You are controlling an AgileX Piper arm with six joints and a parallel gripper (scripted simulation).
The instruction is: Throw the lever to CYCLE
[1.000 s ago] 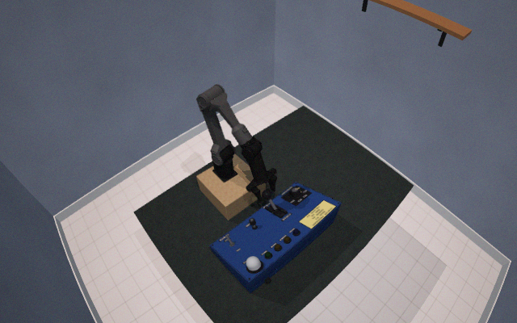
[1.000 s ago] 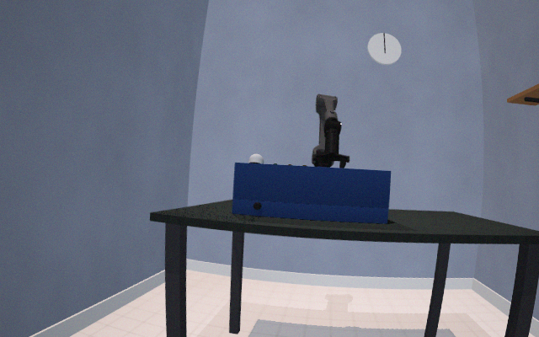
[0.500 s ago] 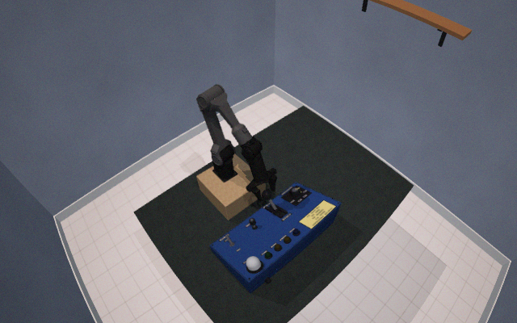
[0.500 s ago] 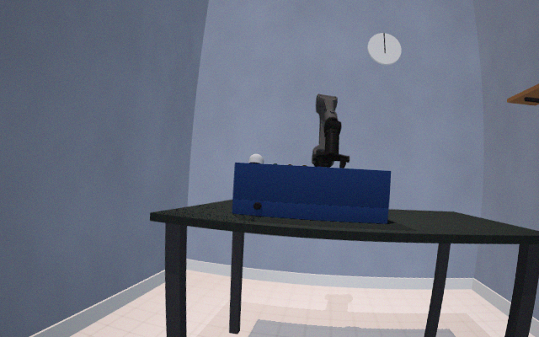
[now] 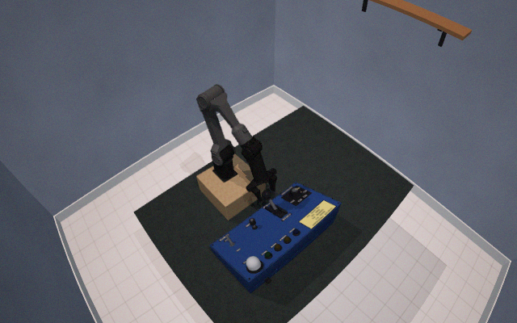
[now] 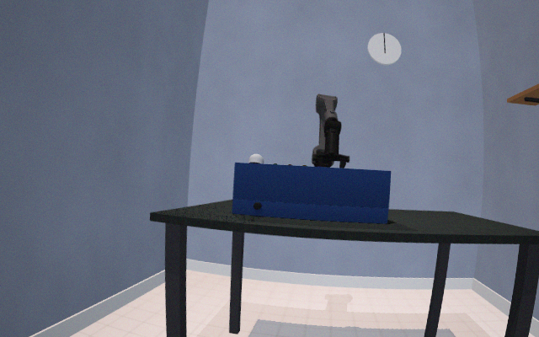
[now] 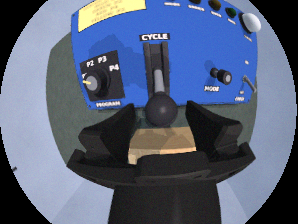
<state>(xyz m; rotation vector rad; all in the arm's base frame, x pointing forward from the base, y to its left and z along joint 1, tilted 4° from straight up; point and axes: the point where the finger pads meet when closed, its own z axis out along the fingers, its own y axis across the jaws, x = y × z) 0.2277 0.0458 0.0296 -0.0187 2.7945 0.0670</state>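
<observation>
Now: hand 30 mm short of the lever and 30 mm above it. Round my hand: rotary program selector: 60 mm ahead, 130 mm to the left, 40 mm below; then blue console: 90 mm ahead, 50 mm to the right, 60 mm below; then toggle switch: 60 mm ahead, 240 mm to the right, 40 mm below.
</observation>
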